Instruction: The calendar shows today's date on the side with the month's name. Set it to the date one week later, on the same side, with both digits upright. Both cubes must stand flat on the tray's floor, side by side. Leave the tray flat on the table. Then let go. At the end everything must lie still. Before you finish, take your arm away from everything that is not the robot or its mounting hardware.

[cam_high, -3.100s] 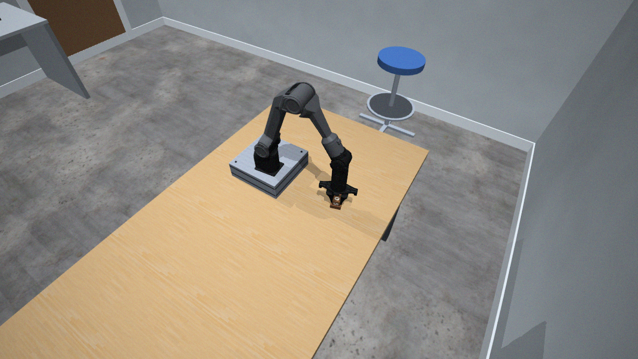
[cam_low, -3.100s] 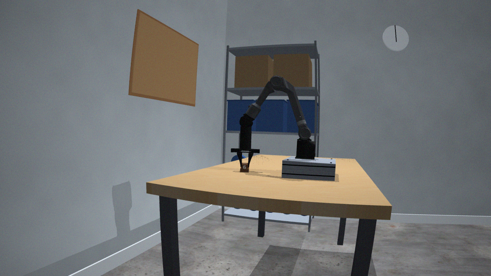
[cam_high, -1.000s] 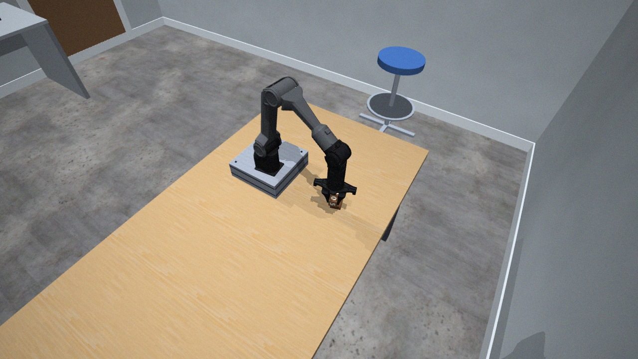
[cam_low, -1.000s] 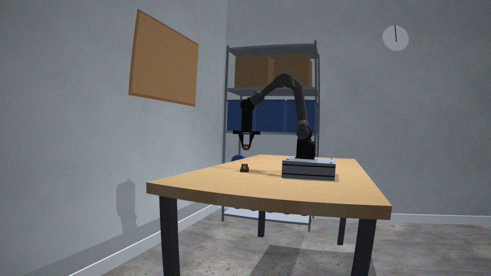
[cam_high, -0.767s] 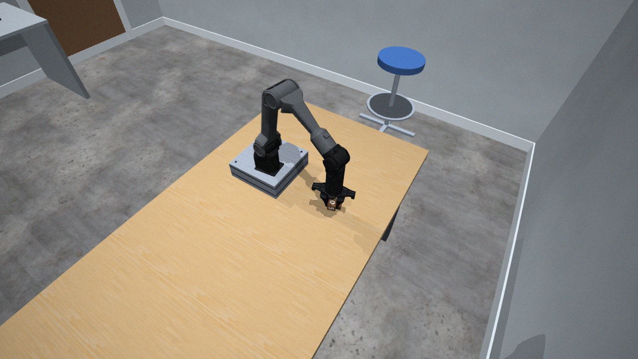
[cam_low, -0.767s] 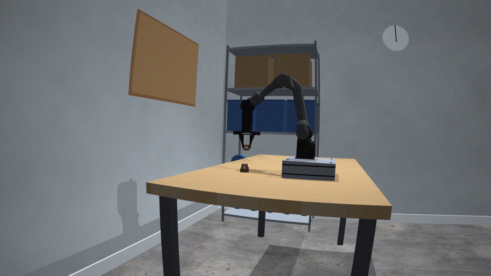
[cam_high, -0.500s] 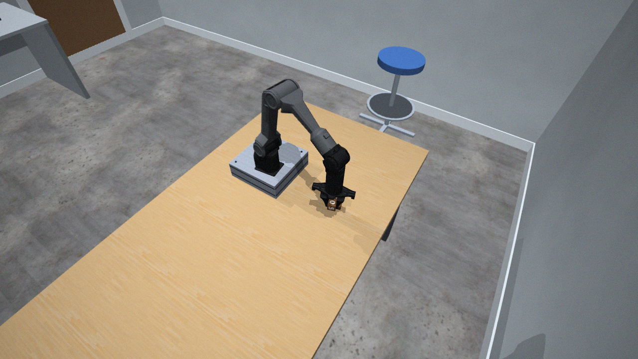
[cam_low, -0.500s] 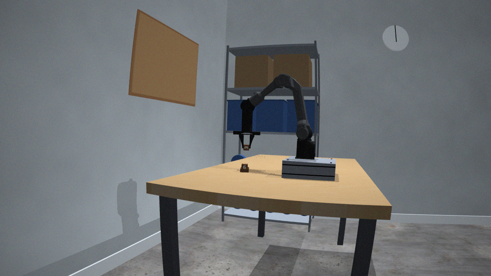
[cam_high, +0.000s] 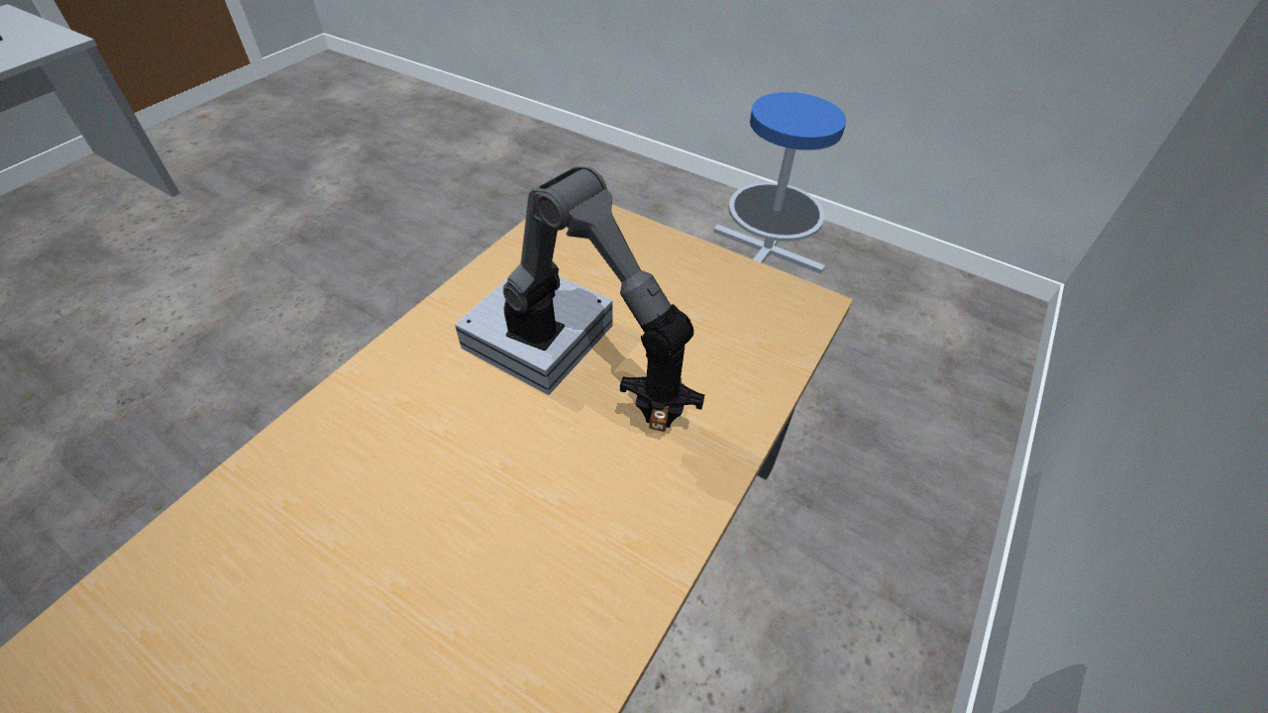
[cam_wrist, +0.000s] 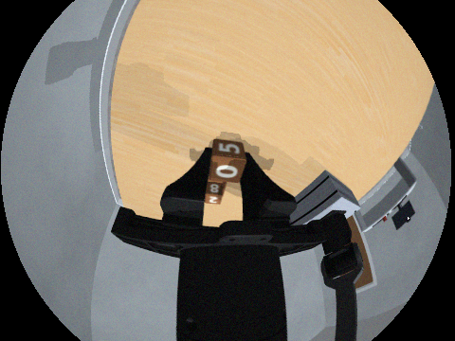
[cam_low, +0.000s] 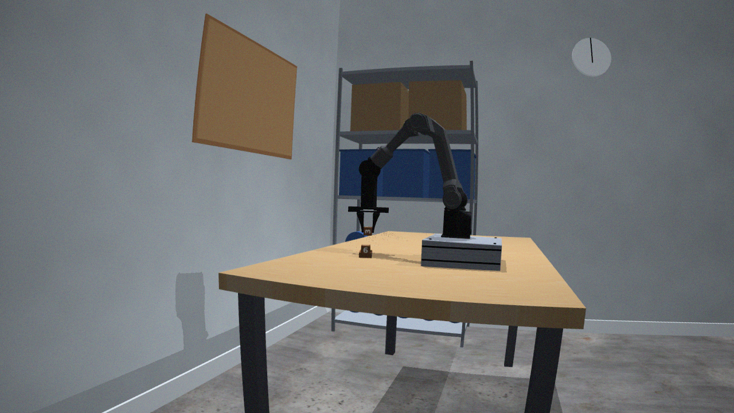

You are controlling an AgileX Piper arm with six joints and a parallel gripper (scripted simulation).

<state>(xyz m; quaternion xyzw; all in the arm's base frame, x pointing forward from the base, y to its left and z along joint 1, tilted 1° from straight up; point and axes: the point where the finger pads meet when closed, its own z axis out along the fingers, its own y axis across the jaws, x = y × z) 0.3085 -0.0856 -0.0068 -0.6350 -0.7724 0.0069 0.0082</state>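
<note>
Now: hand 2 cm past the brown tray, 10 cm to the right of it and 7 cm above it. The rest, counted from my hand: brown digit cube: right at my hand.
</note>
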